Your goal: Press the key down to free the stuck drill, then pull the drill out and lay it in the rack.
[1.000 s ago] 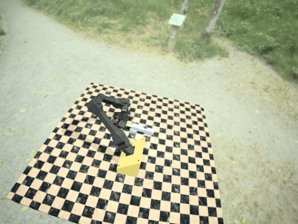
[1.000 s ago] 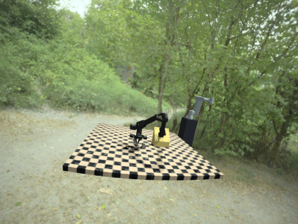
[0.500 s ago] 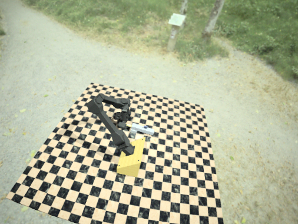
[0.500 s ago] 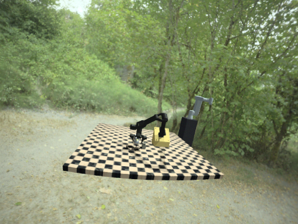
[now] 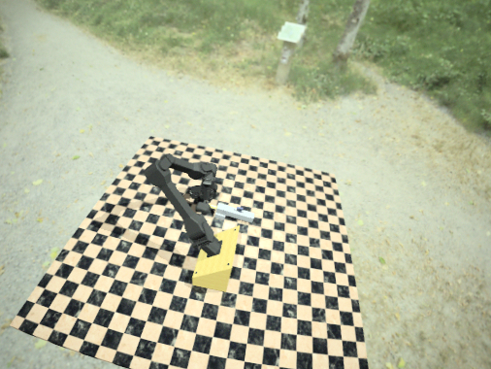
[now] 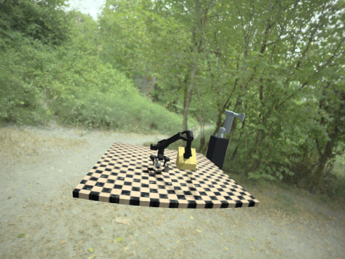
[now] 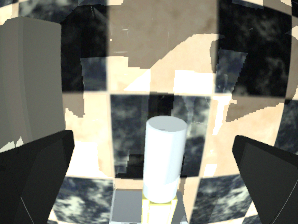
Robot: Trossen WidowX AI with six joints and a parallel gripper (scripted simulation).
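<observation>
Right now my gripper tip is 4 cm to the left of the yellow drill and 3 cm below it. The rest, counted from my gripper tip: grey rack: 8 cm behind, 3 cm to the left; blue key: 1 cm behind, 16 cm to the right, 3 cm above; grey block: 1 cm behind, 14 cm to the right, 2 cm above.
</observation>
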